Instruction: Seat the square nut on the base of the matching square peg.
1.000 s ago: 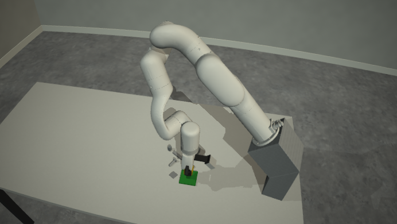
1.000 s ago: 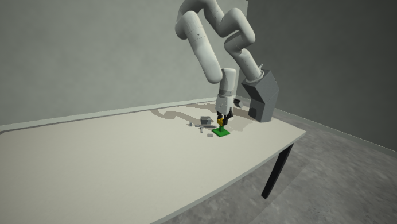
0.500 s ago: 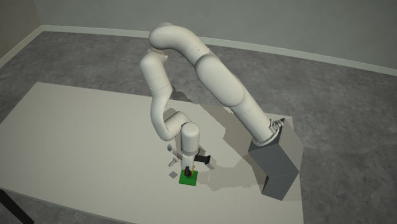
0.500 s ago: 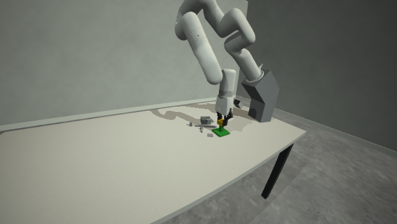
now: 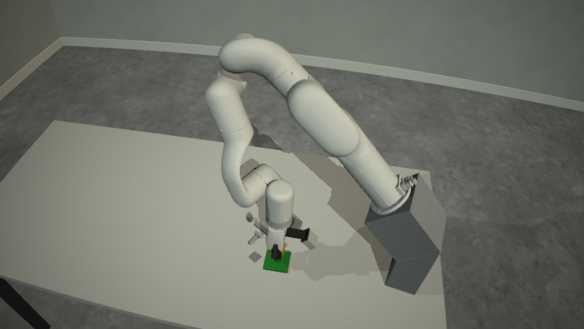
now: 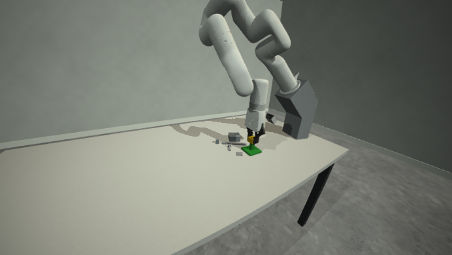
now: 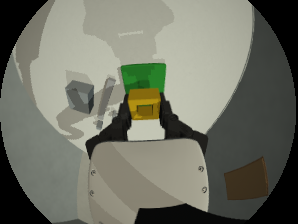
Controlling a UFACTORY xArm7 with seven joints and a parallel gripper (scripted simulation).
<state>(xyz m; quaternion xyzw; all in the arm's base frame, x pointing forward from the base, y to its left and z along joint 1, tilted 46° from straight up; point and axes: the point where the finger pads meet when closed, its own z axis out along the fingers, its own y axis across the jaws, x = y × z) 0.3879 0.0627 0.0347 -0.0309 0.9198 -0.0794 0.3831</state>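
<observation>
My gripper is now 80 mm short of the small flat piece and 80 mm above it. Also, from my hand: grey block (10 mm ahead, 150 mm to the right, 60 mm below); thin grey bar (40 mm ahead, 100 mm to the right, 70 mm below); small bolt (90 mm ahead, 80 mm to the right, 70 mm below).
</observation>
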